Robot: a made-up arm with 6 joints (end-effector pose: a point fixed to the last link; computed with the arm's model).
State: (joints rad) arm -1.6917 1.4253 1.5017 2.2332 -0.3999 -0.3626
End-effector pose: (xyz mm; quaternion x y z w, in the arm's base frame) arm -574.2 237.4 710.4 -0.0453 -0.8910 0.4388 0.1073
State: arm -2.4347 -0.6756 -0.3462 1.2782 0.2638 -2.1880
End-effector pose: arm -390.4 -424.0 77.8 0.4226 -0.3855 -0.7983 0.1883
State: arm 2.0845 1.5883 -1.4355 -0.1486 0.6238 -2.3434
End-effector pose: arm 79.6 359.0 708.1 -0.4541 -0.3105 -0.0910 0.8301
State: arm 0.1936 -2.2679 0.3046 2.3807 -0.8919 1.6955
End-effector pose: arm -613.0 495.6 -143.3 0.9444 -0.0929 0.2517 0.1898
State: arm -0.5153 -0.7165 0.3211 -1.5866 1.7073 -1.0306
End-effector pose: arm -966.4 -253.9 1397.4 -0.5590 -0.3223 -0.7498 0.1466
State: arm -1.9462 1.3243 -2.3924 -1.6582 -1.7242 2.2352
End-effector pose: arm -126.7 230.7 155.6 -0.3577 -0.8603 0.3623 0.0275
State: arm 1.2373 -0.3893 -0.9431 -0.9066 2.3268 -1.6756
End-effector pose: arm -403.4 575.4 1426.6 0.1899 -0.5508 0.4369 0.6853
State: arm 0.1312 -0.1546 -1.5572 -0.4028 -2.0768 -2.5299
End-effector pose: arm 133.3 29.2 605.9 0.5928 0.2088 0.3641 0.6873
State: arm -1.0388 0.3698 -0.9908 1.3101 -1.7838 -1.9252
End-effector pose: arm 160.8 277.4 881.3 0.6383 0.1621 0.7481 0.0813
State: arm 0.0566 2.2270 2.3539 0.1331 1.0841 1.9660
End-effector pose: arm -150.1 88.8 -339.0 0.7874 -0.3972 -0.2711 0.3858
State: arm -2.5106 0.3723 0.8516 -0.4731 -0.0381 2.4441
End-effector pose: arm 226.7 298.9 368.4 -0.8841 -0.0966 -0.4385 0.1296
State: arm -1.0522 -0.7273 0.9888 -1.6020 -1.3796 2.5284
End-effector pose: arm -87.1 -697.0 559.4 -0.7042 0.5976 -0.2681 0.2741
